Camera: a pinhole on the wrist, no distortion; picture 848 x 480 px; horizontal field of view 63.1 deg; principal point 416.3 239.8 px. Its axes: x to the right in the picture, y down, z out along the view. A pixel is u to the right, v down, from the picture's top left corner.
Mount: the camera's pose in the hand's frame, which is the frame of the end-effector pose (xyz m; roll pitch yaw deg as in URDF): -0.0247 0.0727 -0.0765 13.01 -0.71 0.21
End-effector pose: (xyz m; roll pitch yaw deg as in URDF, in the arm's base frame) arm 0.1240 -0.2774 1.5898 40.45 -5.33 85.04
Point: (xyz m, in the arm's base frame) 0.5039 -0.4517 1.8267
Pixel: 307.3 131.4
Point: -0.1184 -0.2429 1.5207
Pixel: behind the camera
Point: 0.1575 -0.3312 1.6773
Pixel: 354.9 230.6
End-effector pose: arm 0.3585 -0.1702 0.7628 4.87 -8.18 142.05
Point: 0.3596 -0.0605 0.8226
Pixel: outside the picture
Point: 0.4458 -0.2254 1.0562
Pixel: 361.1 294.7
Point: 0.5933 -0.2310 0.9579
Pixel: 78.5 85.1
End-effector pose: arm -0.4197 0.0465 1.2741 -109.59 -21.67 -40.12
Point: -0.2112 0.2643 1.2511
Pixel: 483.1 134.2
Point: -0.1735 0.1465 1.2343
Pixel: 683.9 241.5
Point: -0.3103 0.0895 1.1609
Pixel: 541.4 437.2
